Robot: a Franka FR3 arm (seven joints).
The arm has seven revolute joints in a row. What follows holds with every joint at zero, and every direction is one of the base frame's. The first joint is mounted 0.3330 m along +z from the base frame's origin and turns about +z. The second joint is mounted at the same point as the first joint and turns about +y. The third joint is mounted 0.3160 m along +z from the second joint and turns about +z. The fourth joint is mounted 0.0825 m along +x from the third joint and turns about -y. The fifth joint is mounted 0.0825 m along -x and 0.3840 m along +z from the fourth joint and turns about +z. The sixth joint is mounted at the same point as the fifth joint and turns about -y. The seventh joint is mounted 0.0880 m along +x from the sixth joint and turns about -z. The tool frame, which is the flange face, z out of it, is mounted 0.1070 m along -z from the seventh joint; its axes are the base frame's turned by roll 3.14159, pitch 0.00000 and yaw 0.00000 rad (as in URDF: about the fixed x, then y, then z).
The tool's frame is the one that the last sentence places.
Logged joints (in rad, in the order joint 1, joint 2, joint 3, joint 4, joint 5, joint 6, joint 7), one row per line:
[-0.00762, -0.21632, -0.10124, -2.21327, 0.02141, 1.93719, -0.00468]
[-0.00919, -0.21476, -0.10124, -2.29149, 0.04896, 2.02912, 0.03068]
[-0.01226, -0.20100, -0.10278, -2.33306, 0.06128, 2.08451, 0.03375]
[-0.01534, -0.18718, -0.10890, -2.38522, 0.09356, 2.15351, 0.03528]
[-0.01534, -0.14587, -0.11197, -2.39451, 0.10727, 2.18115, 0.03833]
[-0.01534, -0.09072, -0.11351, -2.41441, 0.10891, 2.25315, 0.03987]
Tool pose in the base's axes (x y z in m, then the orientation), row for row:
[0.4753, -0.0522, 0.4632, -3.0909, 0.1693, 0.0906]
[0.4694, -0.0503, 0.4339, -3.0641, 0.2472, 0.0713]
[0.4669, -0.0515, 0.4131, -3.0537, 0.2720, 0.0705]
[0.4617, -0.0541, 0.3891, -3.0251, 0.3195, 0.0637]
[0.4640, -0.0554, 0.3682, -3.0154, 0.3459, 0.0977]
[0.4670, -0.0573, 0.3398, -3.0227, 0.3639, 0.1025]
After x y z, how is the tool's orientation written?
As a rotation vector, in radians.
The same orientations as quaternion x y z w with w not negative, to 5 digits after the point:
[-0.99783, 0.05465, 0.02925, 0.02237]
[-0.99594, 0.08035, 0.02317, 0.03335]
[-0.99509, 0.08864, 0.02297, 0.03749]
[-0.99303, 0.10488, 0.02091, 0.04948]
[-0.99161, 0.11375, 0.03213, 0.05240]
[-0.99114, 0.11932, 0.03361, 0.04765]

